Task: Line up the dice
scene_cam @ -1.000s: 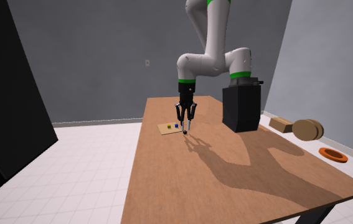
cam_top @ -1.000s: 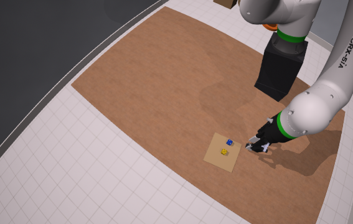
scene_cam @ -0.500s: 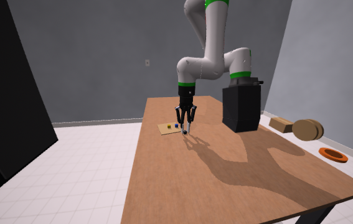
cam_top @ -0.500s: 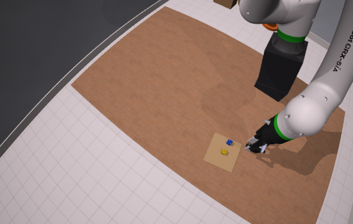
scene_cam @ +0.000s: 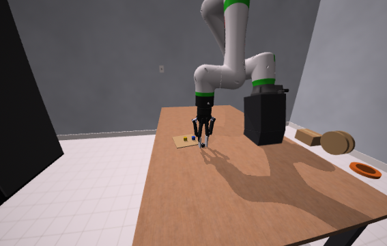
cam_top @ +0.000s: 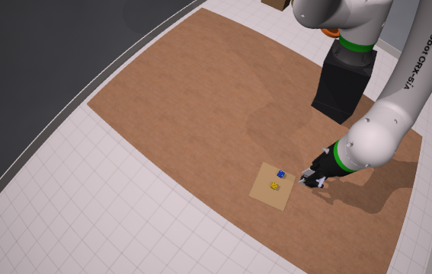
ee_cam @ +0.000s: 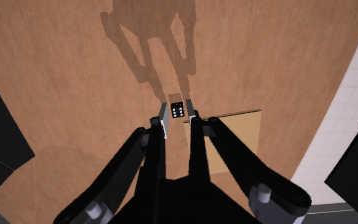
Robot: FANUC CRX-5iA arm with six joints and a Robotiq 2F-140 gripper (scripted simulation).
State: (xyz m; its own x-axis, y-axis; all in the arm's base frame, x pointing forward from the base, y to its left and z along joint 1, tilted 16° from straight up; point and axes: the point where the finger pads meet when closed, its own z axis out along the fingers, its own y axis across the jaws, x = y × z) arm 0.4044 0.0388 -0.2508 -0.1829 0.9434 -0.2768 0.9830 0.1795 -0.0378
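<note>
Right now my hand is 2 cm above the black die. From my hand the other things lie so: blue die 9 cm to the right, 4 cm ahead, 2 cm below; yellow die 9 cm ahead, 8 cm to the right, 2 cm below; tan mat 9 cm ahead, 8 cm to the right, 3 cm below.
</note>
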